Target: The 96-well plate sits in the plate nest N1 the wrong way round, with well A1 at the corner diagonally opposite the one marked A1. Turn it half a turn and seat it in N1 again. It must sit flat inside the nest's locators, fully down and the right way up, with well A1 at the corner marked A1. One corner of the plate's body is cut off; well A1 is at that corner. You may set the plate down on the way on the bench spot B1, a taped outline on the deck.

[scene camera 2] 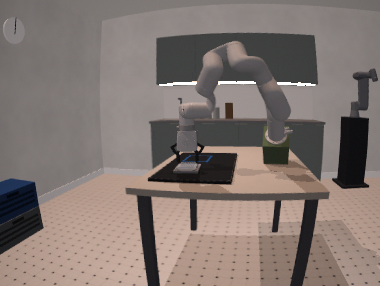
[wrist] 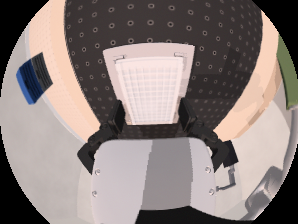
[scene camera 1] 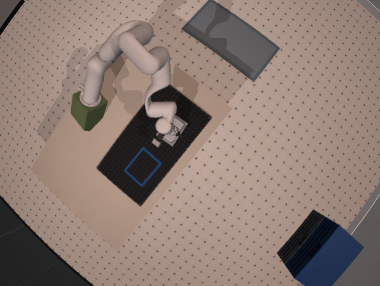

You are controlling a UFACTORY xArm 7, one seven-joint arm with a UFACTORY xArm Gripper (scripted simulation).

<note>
I see a white 96-well plate point(wrist: 139, 81) and a grey plate nest N1 point(wrist: 142, 49).
</note>
